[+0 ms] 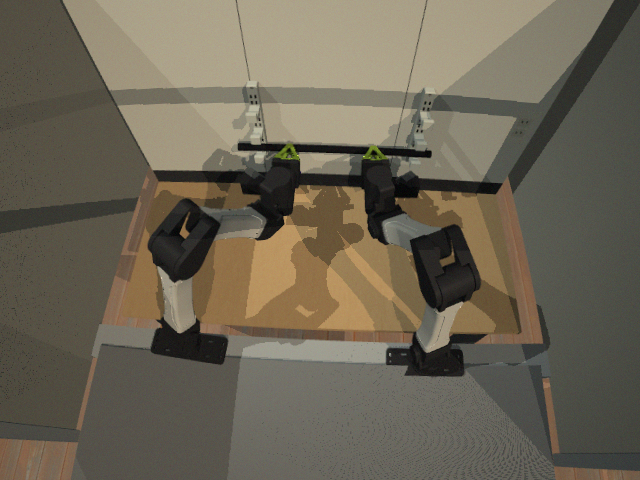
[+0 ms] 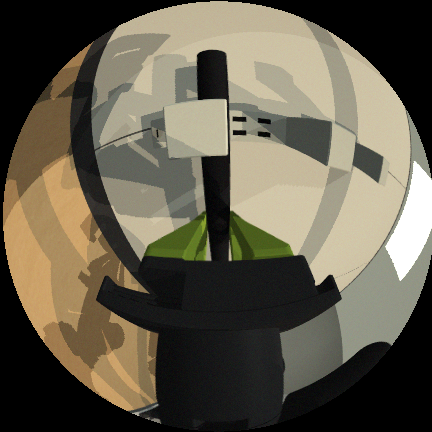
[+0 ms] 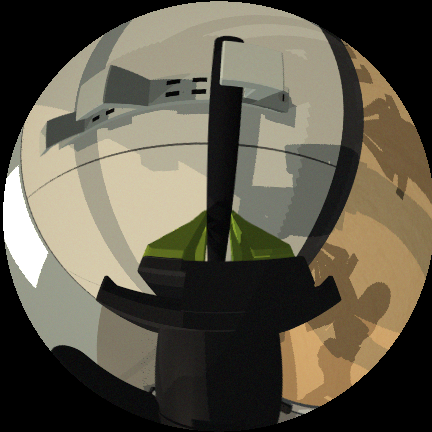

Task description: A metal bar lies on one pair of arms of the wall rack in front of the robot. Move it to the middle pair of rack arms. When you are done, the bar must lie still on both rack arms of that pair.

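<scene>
The black metal bar (image 1: 330,149) (image 2: 215,185) (image 3: 224,135) lies level across the lowest pair of rack arms, behind the front plates of the left lowest arm (image 2: 195,130) and the right lowest arm (image 3: 255,62). The middle pair, a left middle arm (image 1: 256,135) (image 2: 343,147) and a right middle arm (image 1: 419,140) (image 3: 92,94), stands above it. My left gripper (image 1: 287,147) (image 2: 217,216) is shut on the bar just inside the left upright. My right gripper (image 1: 373,149) (image 3: 218,215) is shut on the bar just inside the right upright. The green fingers touch the bar from both sides.
The upper rack arms (image 1: 252,112) (image 1: 425,121) stick out above the middle pair. The pale back wall (image 1: 330,67) is close behind the bar. A brown board (image 1: 279,279) lies below the arms. Side walls (image 1: 46,155) (image 1: 584,232) stand at both sides.
</scene>
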